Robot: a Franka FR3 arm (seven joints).
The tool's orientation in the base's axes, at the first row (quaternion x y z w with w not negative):
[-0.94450 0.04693 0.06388 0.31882]
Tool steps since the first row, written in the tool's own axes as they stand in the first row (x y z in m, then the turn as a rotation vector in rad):
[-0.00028 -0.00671 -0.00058 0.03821 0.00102 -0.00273]
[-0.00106 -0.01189 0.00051 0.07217 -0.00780 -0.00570]
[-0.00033 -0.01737 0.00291 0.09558 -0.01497 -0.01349]
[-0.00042 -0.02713 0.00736 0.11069 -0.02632 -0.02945]
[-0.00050 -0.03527 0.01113 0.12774 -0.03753 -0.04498]
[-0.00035 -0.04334 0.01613 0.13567 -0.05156 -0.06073]
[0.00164 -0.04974 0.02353 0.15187 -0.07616 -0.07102]
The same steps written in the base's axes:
[0.00064 0.00498 0.00450 0.03785 -0.00430 -0.00421]
[0.00045 0.00978 0.00685 0.07279 -0.00075 -0.00172]
[0.00166 0.01555 0.00811 0.09754 -0.00092 0.00517]
[0.00243 0.02599 0.01044 0.11538 -0.00236 0.02225]
[0.00306 0.03474 0.01233 0.13507 -0.00374 0.03861]
[0.00380 0.04417 0.01317 0.14615 -0.00259 0.05820]
[0.00592 0.05364 0.01086 0.16626 0.00987 0.07854]

